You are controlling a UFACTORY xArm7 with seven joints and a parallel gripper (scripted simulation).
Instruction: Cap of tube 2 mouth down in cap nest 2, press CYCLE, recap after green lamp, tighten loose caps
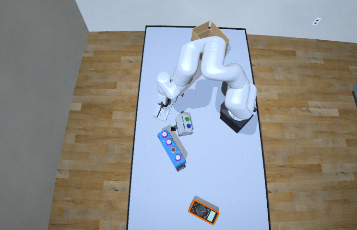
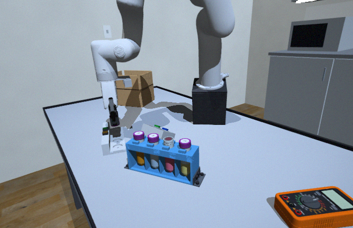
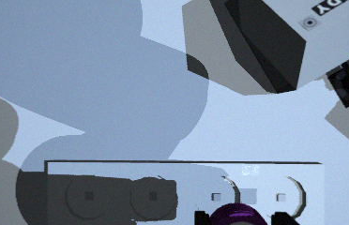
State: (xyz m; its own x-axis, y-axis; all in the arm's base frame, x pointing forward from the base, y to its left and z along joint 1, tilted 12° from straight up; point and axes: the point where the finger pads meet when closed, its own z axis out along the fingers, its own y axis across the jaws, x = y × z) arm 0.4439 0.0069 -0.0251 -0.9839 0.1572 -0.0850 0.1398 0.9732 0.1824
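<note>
Now: hand 170 mm past the blue cycle key, 110 mm to the right of it and 40 mm above it. From my hand the other things lie so: key housing: 140 mm behind, 90 mm to the left, 60 mm below; then green ready key: 150 mm behind, 70 mm to the left, 40 mm below; then purple cap marked 2: 20 mm below.
</note>
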